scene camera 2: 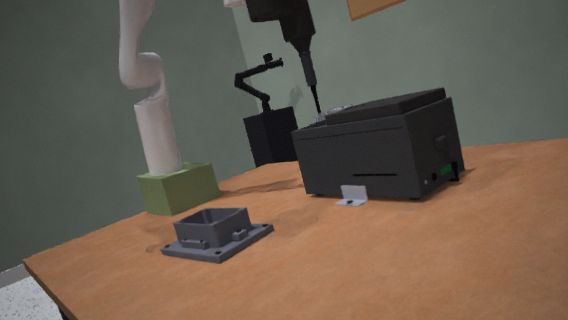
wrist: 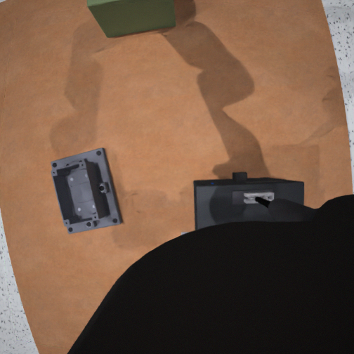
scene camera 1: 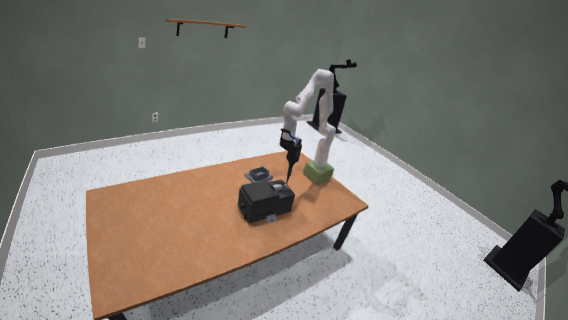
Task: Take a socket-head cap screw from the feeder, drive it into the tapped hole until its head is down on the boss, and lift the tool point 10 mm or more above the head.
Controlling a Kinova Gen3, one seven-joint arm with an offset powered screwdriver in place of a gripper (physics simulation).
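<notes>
The feeder (scene camera 1: 265, 204) (scene camera 2: 357, 160) (wrist: 215, 192) is a black box with a pale metal pick-up part (scene camera 1: 278, 187) (wrist: 249, 195) on top. My screwdriver's tip (scene camera 1: 287, 182) (scene camera 2: 319, 111) (wrist: 258, 199) points down at this pick-up part, at or just above it; contact cannot be made out. No screw can be told apart at the tip. A grey open-topped housing (scene camera 1: 259, 173) (scene camera 2: 215, 234) (wrist: 111, 200) stands on its flange apart from the feeder. Small bosses with holes (scene camera 2: 240, 234) (wrist: 103, 188) sit beside its walls; which is the tapped hole I cannot tell.
The arm's green base block (scene camera 1: 318, 172) (scene camera 2: 192, 189) (wrist: 140, 17) stands on the wooden table (scene camera 1: 165, 225) (scene camera 2: 400, 255) (wrist: 150, 100). A small metal bracket (scene camera 1: 271, 218) (scene camera 2: 354, 194) is at the feeder's side. Black stands (scene camera 1: 527, 245) (scene camera 2: 272, 135) are beyond the table. The tool body hides much of the wrist view.
</notes>
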